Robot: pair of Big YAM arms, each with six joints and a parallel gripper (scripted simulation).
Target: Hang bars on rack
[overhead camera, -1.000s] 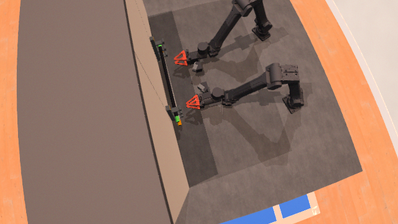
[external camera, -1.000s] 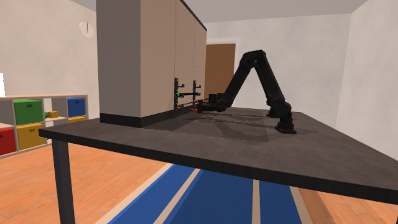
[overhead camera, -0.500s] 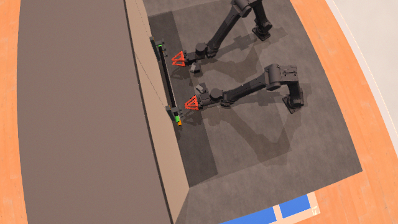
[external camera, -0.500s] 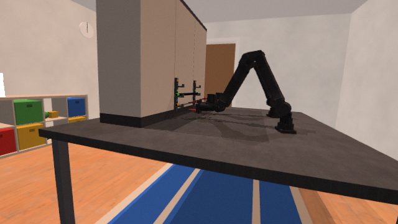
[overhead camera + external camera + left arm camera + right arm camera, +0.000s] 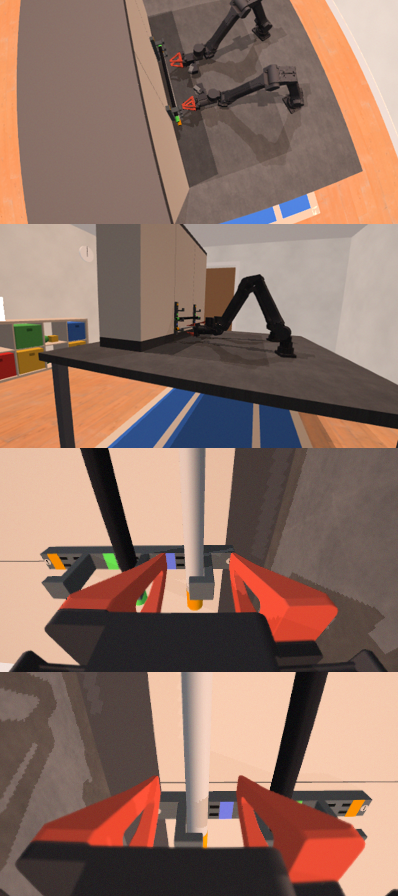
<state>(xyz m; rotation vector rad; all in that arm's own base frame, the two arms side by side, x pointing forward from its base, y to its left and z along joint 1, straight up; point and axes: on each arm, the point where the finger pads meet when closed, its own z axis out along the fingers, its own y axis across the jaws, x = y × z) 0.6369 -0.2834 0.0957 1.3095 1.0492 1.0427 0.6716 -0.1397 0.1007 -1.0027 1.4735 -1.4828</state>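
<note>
My left hand is 150 mm to the left of the silver bar and 40 mm short of it. Also, from my left hand: beige wall unit (350 mm above, 230 mm ahead, 150 mm to the right); black bar (150 mm to the right, 80 mm above, 50 mm ahead).
The silver bar lies 140 mm to the left of my right hand and 50 mm ahead of it. The rest, counted from my right hand: beige wall unit (350 mm above, 240 mm ahead, 140 mm to the left); then black bar (140 mm to the left, 70 mm above, 50 mm ahead).
</note>
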